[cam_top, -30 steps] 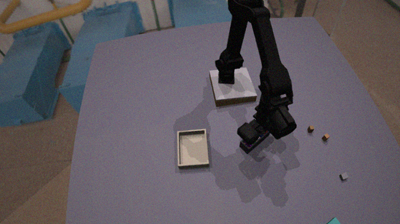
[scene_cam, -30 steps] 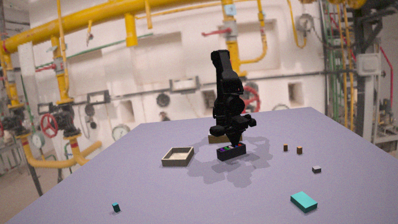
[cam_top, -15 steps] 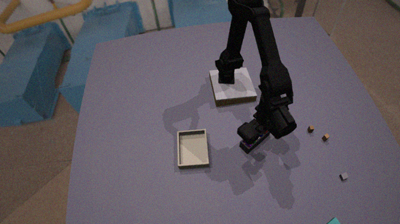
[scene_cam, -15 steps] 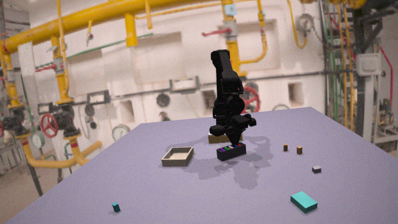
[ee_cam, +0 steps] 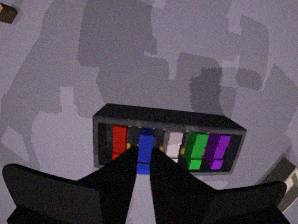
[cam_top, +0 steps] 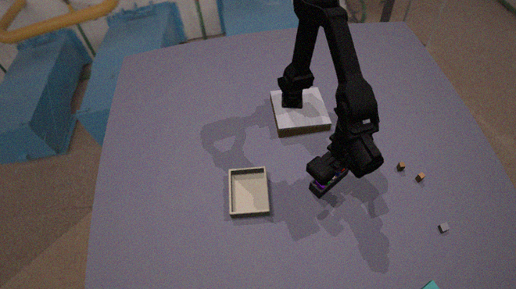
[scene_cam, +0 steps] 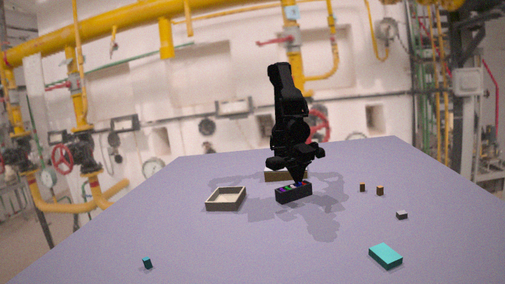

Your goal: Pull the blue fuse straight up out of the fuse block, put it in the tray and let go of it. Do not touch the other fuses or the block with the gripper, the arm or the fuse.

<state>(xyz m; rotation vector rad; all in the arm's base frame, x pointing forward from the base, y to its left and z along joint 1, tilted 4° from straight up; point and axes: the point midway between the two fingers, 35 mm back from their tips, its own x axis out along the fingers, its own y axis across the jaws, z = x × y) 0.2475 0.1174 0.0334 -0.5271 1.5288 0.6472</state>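
Right now my gripper tip is 2 cm above the red fuse, 1 cm to the right of it and 1 cm past it. From my gripper tip the other things lie so: green fuse: 3 cm to the right, 3 cm ahead, 2 cm below; blue fuse: 1 cm below; white fuse: 2 cm below, 1 cm to the right, 1 cm ahead.
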